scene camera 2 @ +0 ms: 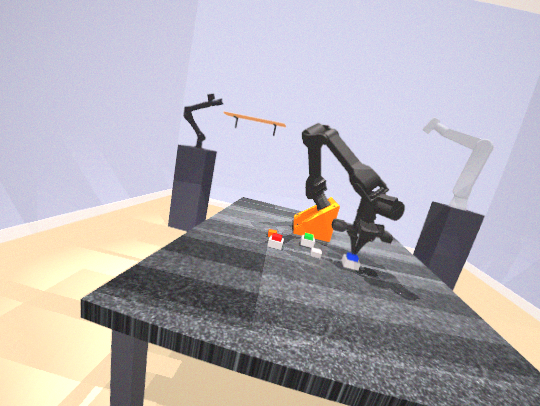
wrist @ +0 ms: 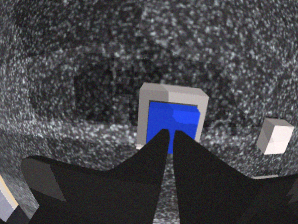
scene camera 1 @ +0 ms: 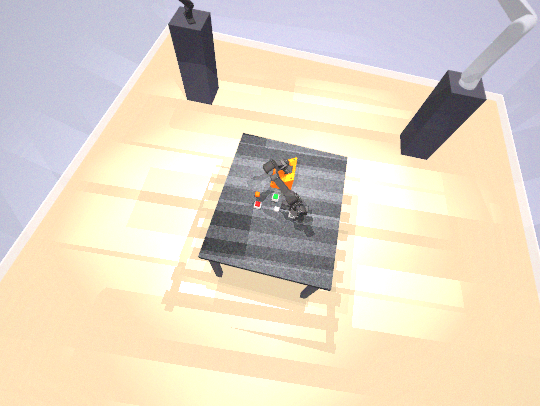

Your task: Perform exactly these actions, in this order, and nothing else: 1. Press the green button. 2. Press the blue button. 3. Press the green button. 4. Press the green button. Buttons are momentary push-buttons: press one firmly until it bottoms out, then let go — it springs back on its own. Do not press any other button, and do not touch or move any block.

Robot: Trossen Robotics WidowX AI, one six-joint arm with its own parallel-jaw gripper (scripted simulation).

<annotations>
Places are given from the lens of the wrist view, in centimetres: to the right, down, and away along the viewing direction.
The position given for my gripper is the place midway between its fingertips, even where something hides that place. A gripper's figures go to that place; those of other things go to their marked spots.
my gripper (wrist: 170,136): 2, 2, 10
small white block (wrist: 270,140): 12, 3, 12
blue button (wrist: 172,116): 2, 0, 10
The marked spots on the blue button and the small white block are 11 cm apart.
</annotations>
